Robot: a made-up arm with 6 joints. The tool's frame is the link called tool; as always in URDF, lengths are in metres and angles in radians. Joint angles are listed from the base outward.
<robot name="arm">
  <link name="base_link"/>
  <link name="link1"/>
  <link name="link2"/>
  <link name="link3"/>
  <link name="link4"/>
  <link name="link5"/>
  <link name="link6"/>
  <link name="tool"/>
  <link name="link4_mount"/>
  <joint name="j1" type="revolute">
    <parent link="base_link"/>
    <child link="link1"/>
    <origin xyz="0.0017 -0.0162 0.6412" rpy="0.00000 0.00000 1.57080"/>
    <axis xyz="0 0 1"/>
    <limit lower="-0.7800" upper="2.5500"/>
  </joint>
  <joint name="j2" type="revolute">
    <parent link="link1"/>
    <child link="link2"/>
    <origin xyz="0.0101 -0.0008 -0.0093" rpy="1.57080 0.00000 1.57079"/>
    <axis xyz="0 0 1"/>
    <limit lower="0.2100" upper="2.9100"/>
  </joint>
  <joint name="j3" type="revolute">
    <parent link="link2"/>
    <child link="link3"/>
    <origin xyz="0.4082 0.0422 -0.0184" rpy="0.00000 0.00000 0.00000"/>
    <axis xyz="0 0 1"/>
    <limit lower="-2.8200" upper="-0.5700"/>
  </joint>
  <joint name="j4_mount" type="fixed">
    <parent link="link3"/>
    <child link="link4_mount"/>
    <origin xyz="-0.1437 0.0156 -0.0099" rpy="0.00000 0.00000 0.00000"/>
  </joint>
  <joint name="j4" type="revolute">
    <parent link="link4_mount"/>
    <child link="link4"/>
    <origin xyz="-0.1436 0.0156 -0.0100" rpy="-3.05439 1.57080 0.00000"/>
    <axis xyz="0 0 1"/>
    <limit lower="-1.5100" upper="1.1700"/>
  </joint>
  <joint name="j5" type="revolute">
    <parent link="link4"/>
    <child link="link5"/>
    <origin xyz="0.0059 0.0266 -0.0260" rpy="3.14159 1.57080 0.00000"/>
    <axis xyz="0 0 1"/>
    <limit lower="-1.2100" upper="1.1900"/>
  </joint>
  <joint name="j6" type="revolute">
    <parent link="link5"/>
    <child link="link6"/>
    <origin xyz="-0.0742 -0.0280 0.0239" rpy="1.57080 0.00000 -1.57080"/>
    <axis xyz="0 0 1"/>
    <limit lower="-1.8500" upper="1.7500"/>
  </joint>
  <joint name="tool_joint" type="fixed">
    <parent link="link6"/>
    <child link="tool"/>
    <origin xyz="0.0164 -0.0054 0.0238" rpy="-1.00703 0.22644 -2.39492"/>
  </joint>
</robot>
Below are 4 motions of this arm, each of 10 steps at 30 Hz.
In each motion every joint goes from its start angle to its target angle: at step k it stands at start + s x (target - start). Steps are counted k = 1, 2, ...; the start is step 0. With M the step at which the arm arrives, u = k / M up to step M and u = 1 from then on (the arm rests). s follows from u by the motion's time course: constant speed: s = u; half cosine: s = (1 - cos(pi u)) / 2; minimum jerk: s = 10 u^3 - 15 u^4 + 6 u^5.
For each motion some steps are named. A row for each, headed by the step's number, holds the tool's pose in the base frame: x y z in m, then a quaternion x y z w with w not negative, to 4 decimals.
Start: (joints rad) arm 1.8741 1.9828 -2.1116 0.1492 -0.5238 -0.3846
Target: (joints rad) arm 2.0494 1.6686 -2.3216 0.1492 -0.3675 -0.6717
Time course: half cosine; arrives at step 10
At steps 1, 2, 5, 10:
1: -0.1494 0.5238 1.0680 -0.6670 0.0726 -0.4120 0.6166
2: -0.1526 0.5116 1.0847 -0.6568 0.0763 -0.4132 0.6262
5: -0.1616 0.4330 1.1743 -0.5987 0.1034 -0.4165 0.6763
10: -0.1491 0.3195 1.2677 -0.5288 0.1504 -0.4131 0.7260

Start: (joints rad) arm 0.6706 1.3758 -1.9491 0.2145 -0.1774 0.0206
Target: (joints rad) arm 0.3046 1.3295 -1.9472 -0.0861 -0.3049 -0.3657
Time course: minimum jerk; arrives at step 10
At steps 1, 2, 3, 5, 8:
1: 0.2238 0.1532 1.2320 -0.5643 0.4563 -0.5217 0.4485
2: 0.2264 0.1473 1.2329 -0.5522 0.4599 -0.5400 0.4381
3: 0.2314 0.1347 1.2350 -0.5259 0.4665 -0.5780 0.4144
5: 0.2419 0.0937 1.2422 -0.4356 0.4792 -0.6884 0.3268
8: 0.2437 0.0409 1.2523 -0.3072 0.4740 -0.8032 0.1893

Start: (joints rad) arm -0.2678 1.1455 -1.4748 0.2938 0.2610 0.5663
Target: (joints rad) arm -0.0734 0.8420 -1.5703 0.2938 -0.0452 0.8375
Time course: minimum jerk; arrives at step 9
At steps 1, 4, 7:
1: 0.2170 -0.0534 1.0909 -0.5035 0.7866 -0.2842 0.2169
4: 0.1611 -0.0275 1.1385 -0.4823 0.7364 -0.3219 0.3486
7: 0.0632 -0.0051 1.1896 -0.4493 0.6344 -0.3453 0.5258

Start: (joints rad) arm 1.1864 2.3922 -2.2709 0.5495 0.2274 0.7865
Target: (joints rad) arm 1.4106 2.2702 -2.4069 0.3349 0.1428 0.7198
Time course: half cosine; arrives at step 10
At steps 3, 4, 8, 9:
3: 0.1895 0.6310 0.8340 -0.9250 0.2945 0.1523 0.1857
4: 0.1711 0.6340 0.8509 -0.9292 0.2751 0.1355 0.2063
8: 0.0964 0.6356 0.9202 -0.9319 0.2002 0.0734 0.2933
9: 0.0870 0.6346 0.9291 -0.9307 0.1912 0.0662 0.3047

